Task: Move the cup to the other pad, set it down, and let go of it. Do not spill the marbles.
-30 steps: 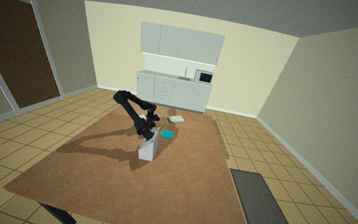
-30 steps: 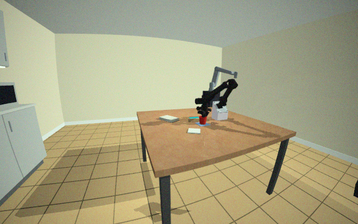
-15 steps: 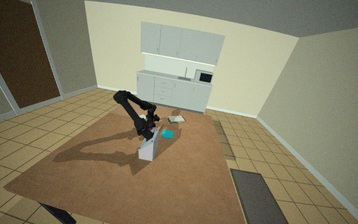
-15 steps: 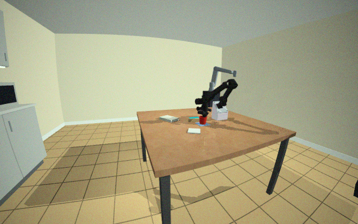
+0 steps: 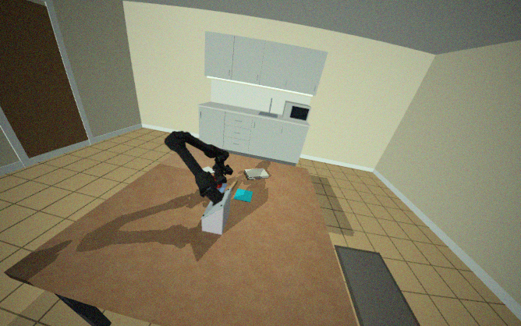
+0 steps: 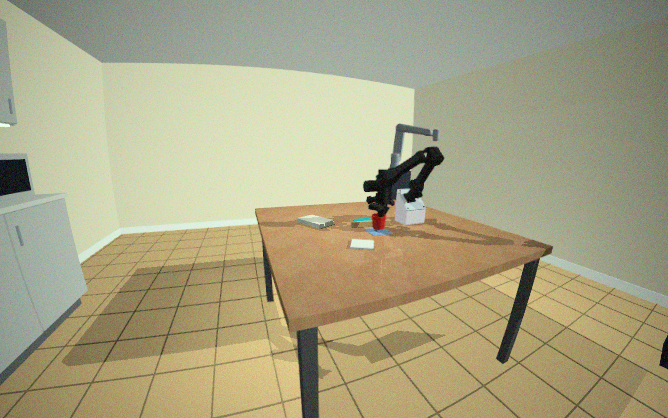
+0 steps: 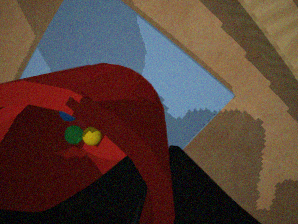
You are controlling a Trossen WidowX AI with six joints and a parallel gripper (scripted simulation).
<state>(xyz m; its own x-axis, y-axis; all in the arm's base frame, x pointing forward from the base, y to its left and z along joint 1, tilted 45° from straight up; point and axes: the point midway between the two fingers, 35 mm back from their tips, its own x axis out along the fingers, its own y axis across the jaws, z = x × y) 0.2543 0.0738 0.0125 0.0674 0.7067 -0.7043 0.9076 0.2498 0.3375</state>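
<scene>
Right now the teal pad is 2 cm behind my gripper tip, 18 cm to the right of it and 6 cm below it. Round my gripper tip: red cup 3 cm ahead, 1 cm to the left; wooden bar 1 cm ahead, 8 cm to the right, 5 cm below; blue pad 3 cm ahead, 2 cm to the left, 6 cm below.
</scene>
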